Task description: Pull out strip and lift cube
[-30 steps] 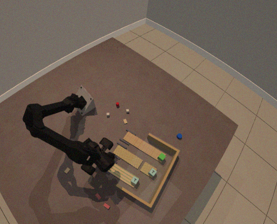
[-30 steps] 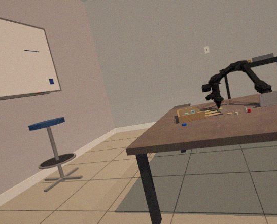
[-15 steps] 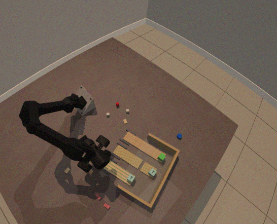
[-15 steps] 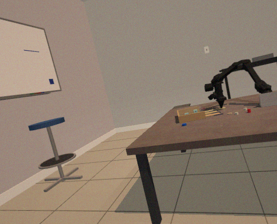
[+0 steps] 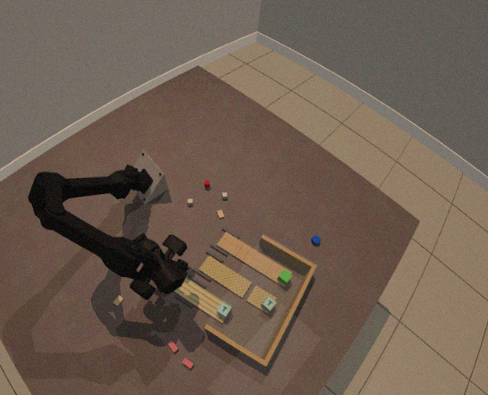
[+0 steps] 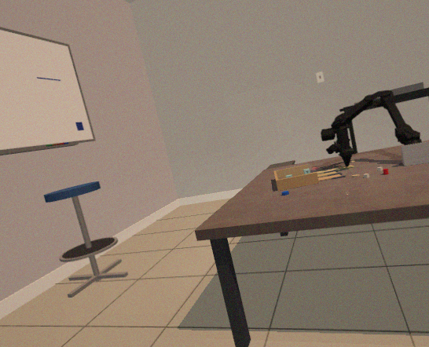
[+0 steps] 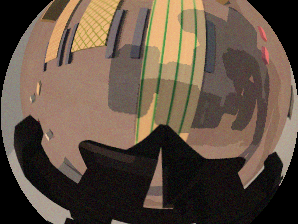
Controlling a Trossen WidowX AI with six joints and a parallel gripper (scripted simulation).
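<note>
Now: the green-striped strip 9 cm ahead of my gripper tip and 3 cm to the left of it. The rest, counted from my gripper tip: blue cylinder: 45 cm to the left, 22 cm ahead; red cylinder: 29 cm to the left, 18 cm behind, 1 cm above.
</note>
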